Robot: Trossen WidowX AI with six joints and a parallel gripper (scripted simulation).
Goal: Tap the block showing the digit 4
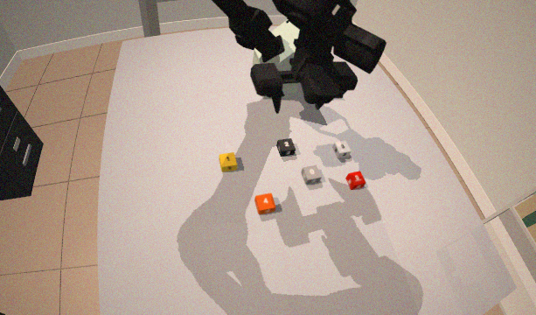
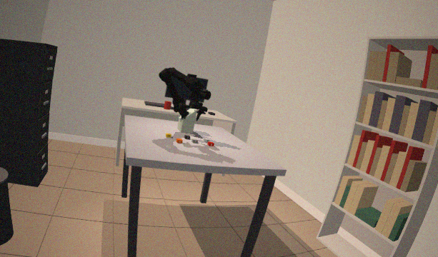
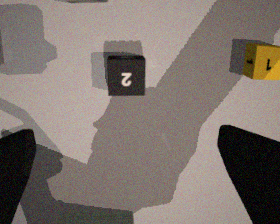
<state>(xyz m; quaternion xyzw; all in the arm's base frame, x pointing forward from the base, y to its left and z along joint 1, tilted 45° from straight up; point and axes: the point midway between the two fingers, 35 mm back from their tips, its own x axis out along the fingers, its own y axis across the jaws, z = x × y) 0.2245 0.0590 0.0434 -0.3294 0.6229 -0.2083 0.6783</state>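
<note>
My gripper tip is now 14 cm short of the orange block, 12 cm above it and 7 cm to the left of it. From my gripper tip the other things lie so: black block: 12 cm below; then white block: 13 cm to the left, 12 cm below, 1 cm ahead; then grey block: 12 cm below, 8 cm ahead, 4 cm to the left.
</note>
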